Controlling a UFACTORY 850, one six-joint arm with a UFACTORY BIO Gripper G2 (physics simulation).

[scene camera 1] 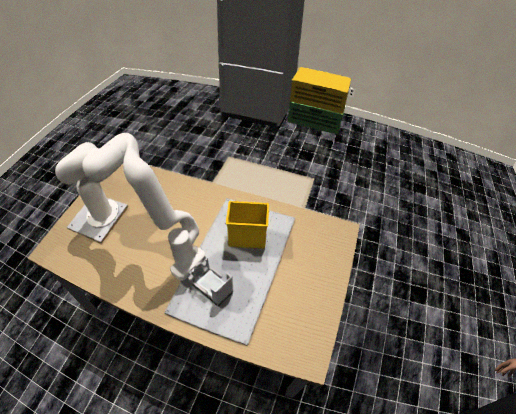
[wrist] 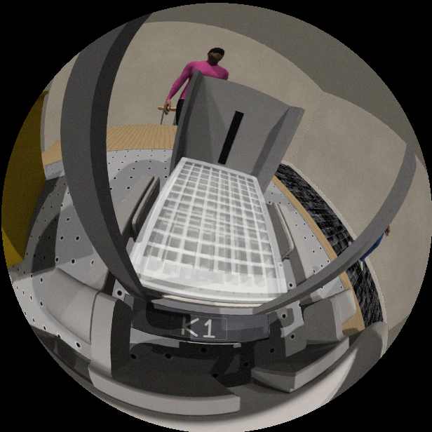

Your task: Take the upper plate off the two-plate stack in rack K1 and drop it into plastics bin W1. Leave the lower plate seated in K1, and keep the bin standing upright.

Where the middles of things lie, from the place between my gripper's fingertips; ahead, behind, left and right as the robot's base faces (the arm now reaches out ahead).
Labels:
The yellow plastics bin W1 (scene camera 1: pixel 247 222) is 1 cm behind my hand, 32 cm to the left of it and 4 cm above it.

